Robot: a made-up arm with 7 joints.
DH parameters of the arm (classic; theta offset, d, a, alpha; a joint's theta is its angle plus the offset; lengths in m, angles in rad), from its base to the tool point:
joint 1: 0 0.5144 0 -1.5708
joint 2: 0 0 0 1.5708
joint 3: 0 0.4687 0.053 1.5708
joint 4: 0 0 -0.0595 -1.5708
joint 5: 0 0.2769 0 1.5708
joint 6: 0 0 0.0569 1.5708
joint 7: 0 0 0 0
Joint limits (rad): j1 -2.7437..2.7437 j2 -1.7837..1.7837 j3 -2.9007..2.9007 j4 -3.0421..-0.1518 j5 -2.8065..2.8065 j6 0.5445..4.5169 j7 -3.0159..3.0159
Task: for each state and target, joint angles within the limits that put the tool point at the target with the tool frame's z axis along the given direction. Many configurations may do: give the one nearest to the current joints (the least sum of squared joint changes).
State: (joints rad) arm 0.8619 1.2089 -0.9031 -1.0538 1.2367 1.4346 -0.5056
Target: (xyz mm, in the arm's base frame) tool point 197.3 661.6 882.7 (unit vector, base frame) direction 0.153 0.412 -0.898
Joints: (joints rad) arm 1.6443 0.9473 -1.2170 -0.8444 1.0471 1.8181 -0.5056
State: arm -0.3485 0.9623 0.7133 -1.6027 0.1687 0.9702 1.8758
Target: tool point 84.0 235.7 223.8 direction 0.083 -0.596 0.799
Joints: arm 0.4876 1.7837 0.6062 -2.4440 -0.0468 1.2529 1.8758
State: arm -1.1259 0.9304 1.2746 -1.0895 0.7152 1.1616 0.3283
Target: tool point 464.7 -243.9 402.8 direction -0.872 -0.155 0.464
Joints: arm -1.2098 1.7039 1.3431 -1.8363 0.4611 0.5445 0.3283
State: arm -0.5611 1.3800 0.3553 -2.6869 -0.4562 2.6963 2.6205
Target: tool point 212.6 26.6 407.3 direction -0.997 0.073 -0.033
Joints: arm -0.6944 1.7680 0.9289 -3.0421 -0.8645 2.4213 2.6205
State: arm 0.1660 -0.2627 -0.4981 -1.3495 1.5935 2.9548 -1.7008
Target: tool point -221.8 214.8 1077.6 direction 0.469 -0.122 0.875
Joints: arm -0.7322 -1.0418 0.2073 -1.4998 1.5208 3.1238 -1.7008
